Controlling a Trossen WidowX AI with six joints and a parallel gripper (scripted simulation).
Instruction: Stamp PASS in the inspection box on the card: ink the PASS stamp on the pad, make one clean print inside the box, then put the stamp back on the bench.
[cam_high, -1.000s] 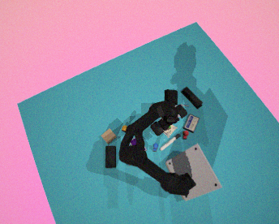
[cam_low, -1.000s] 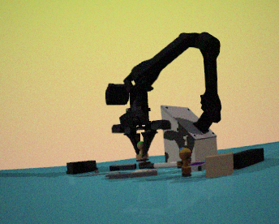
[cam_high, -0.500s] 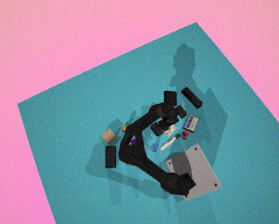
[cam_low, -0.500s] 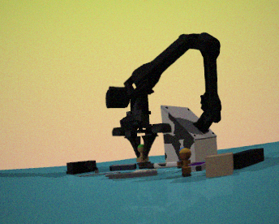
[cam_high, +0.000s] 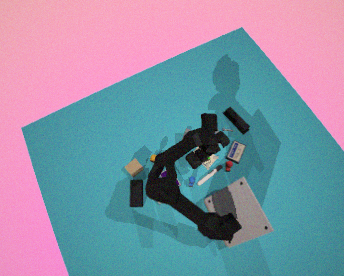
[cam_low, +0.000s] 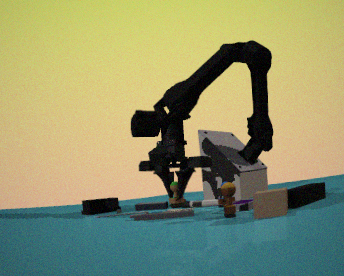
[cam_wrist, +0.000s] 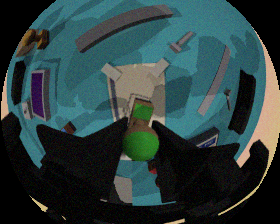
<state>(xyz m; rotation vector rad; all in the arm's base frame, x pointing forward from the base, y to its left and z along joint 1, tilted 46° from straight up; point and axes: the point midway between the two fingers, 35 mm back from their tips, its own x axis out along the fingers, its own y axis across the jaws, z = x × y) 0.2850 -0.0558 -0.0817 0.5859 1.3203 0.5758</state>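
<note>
Right now the beige card is 40 mm below my gripper tip and 10 mm ahead of it. The rest, counted from my gripper tip: green-knobbed stamp: right at my gripper tip; then white marker: 80 mm behind, 30 mm below, 10 mm to the left; then red-knobbed stamp: 90 mm behind, 60 mm to the right, 20 mm below.
</note>
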